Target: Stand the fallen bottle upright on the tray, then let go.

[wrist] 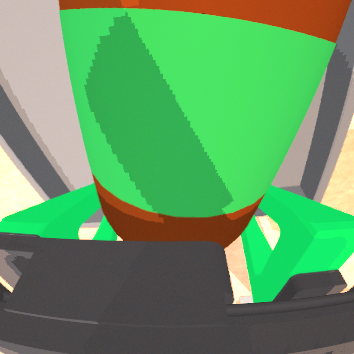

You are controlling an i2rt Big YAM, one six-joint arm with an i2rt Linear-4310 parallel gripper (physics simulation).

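Frame: origin at the arm's base, x ahead, y left, z up, level; millimetres.
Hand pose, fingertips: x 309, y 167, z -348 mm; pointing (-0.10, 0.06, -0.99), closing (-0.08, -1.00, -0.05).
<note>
After its pixels a point has its place.
The brown bottle (200,115) with its wide green band fills the middle of the wrist view, its wide body running up out of the top edge. Its narrowing shoulder points down the view, and its neck is hidden behind the dark gripper housing. My gripper (178,178) {x 309, y 167, z -348 mm} is shut on the bottle, with one green finger against each side near the shoulder. The grey tray (25,145) {x 341, y 264, z -348 mm} shows behind the bottle, with its dark rims to the left and right. The bottle hides whether it touches the tray.
A pale tan surface (12,175) {x 305, y 314, z -363 mm} shows outside the tray rim on both sides. A small bit of a light grey object (245,300) {x 24, y 77, z -354 mm} shows low in the view, between the gripper housing and the right finger.
</note>
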